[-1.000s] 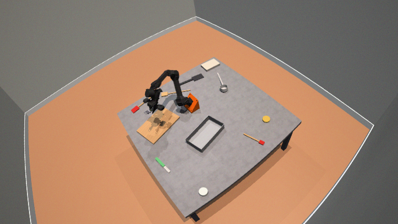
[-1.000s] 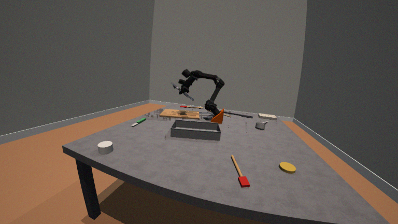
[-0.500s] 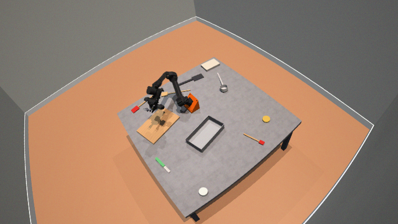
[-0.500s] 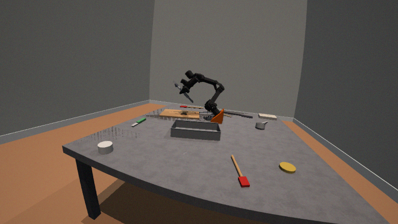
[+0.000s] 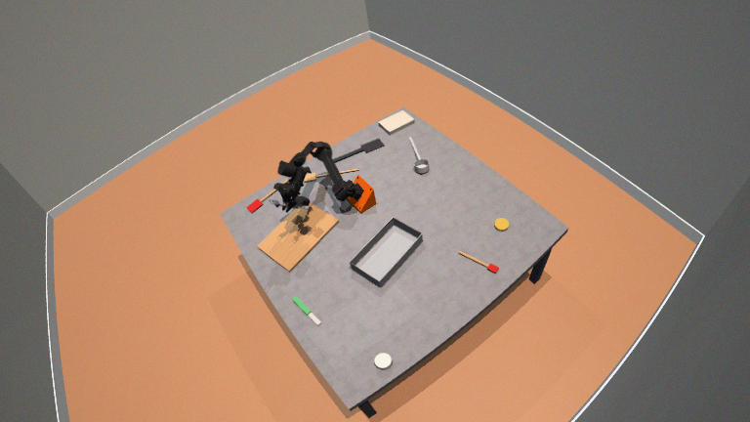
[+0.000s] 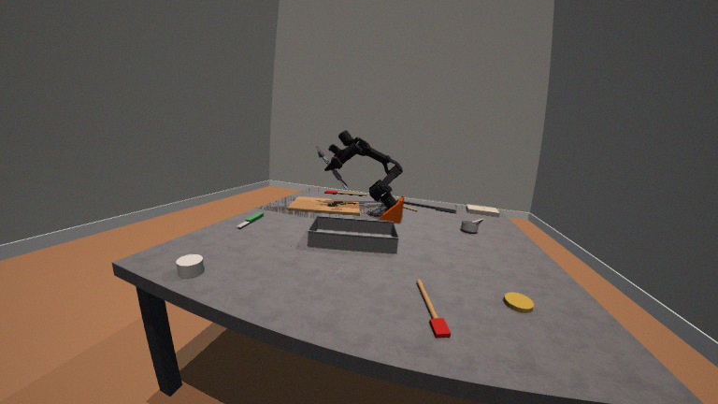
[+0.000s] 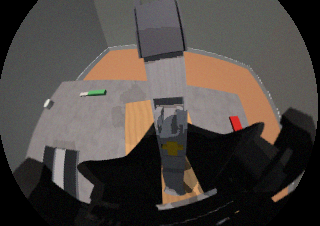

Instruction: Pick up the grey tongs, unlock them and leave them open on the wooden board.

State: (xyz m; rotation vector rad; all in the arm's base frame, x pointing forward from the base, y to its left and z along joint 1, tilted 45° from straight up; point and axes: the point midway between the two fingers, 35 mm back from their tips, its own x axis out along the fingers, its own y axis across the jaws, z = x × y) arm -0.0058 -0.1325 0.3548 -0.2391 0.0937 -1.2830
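The wooden board is 10 mm behind my gripper tip, 10 mm to the left of it and 190 mm below it. From my gripper tip the other things lie so: red-headed spatula (340 mm behind, 40 mm to the right, 190 mm below); then green-handled tool (400 mm ahead, 140 mm to the right, 190 mm below); then grey roasting tin (350 mm ahead, 300 mm to the left, 170 mm below).
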